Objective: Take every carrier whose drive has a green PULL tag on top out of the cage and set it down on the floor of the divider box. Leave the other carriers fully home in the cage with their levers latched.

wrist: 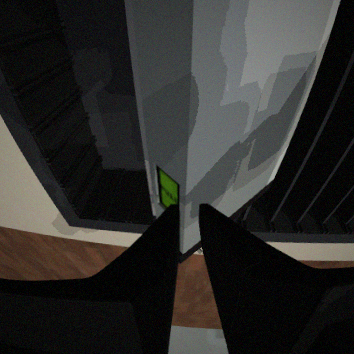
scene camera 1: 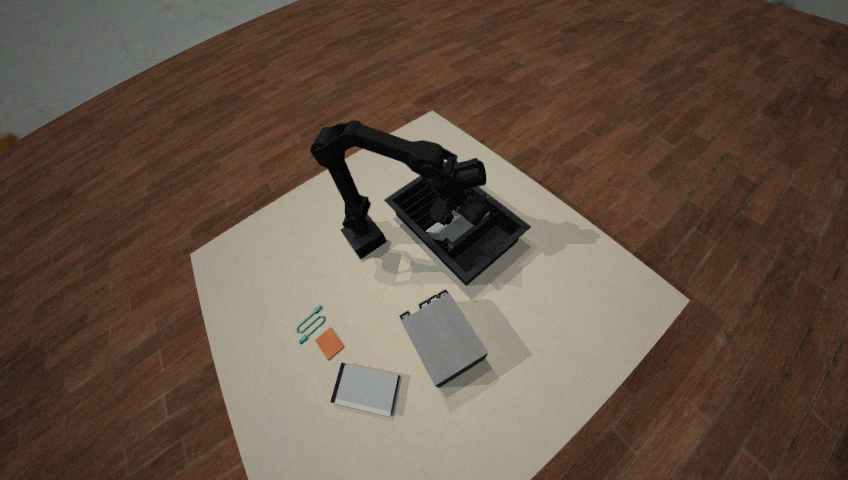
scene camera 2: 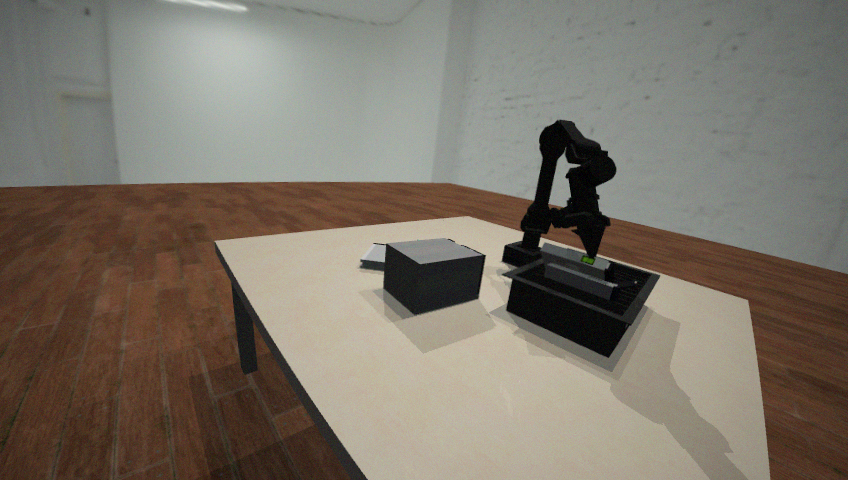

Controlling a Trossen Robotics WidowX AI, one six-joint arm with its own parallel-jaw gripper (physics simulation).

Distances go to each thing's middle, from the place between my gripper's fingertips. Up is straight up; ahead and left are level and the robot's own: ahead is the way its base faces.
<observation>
My hand is 12 cm above the black divider box [scene camera 2: 594,322], 6 cm past it and 1 cm to the left of it. The rest, counted from my hand: grey drive carrier [scene camera 1: 374,391] (53 cm to the right, 22 cm ahead, 14 cm below).
</observation>
